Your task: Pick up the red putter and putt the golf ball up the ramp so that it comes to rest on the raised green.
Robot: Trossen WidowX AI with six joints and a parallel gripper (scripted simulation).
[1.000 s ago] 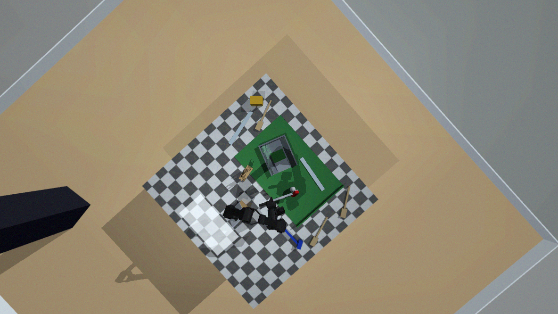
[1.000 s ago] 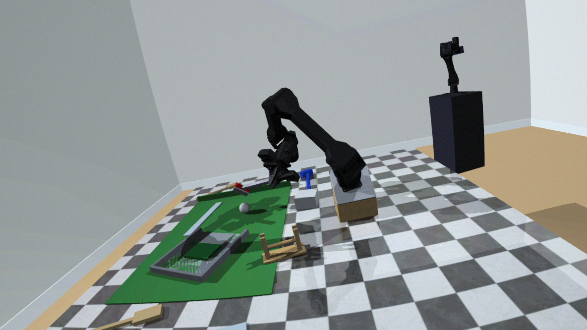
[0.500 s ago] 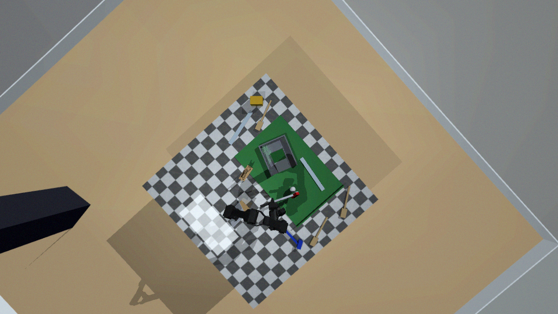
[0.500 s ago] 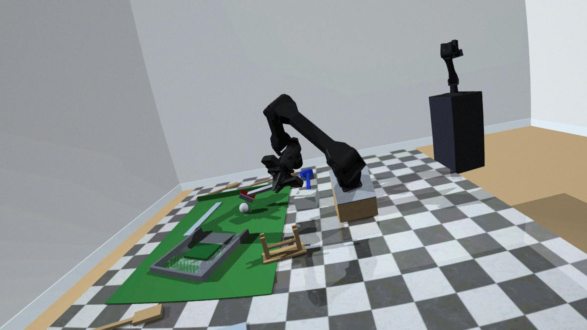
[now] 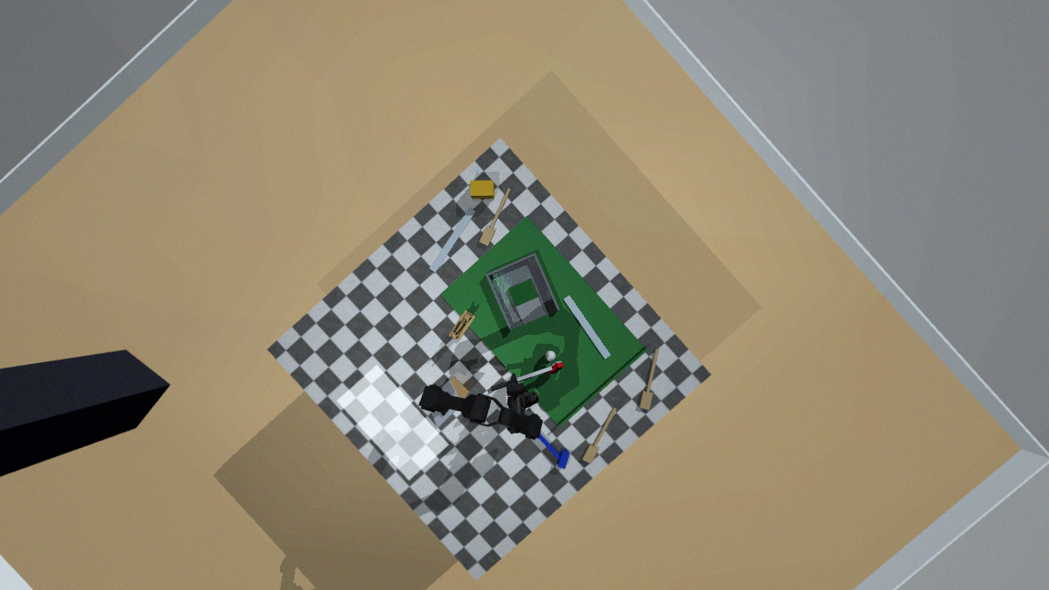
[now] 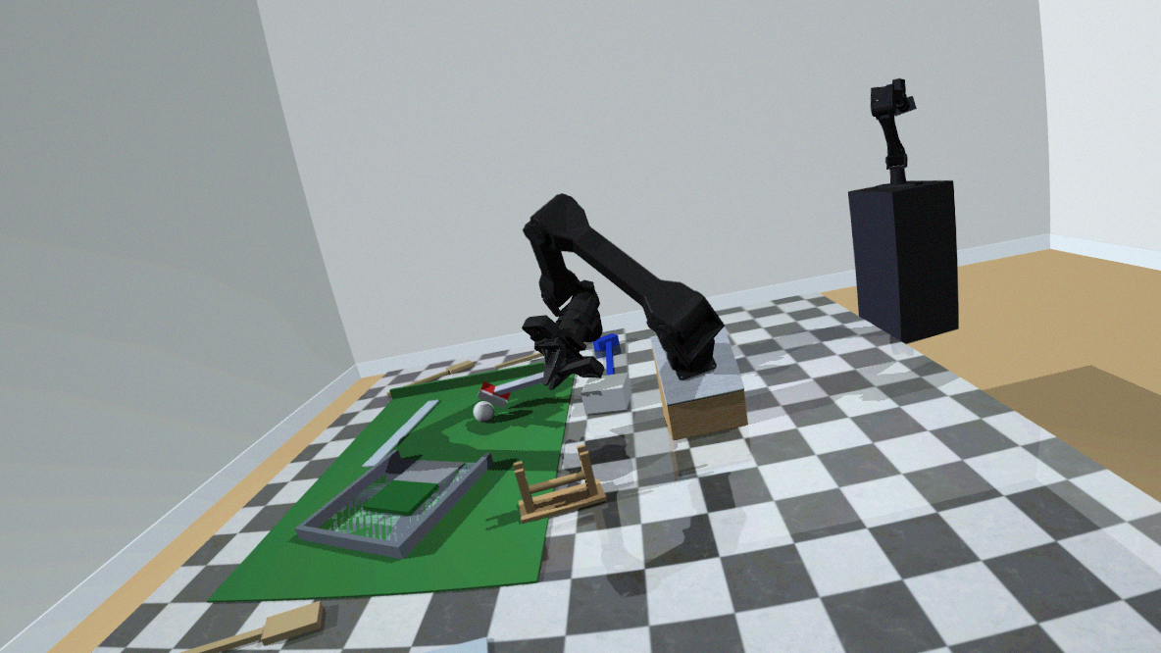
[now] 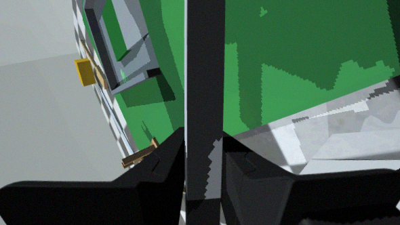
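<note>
The white block is 11 cm behind my gripper tip, 5 cm below it and 3 cm to the right of it. From my gripper tip the other things lie so: white golf ball 14 cm ahead, 8 cm to the right, 5 cm below; then green mat 23 cm ahead, 7 cm below, 3 cm to the left; then blue putter 27 cm to the right, 15 cm behind, 6 cm below.
</note>
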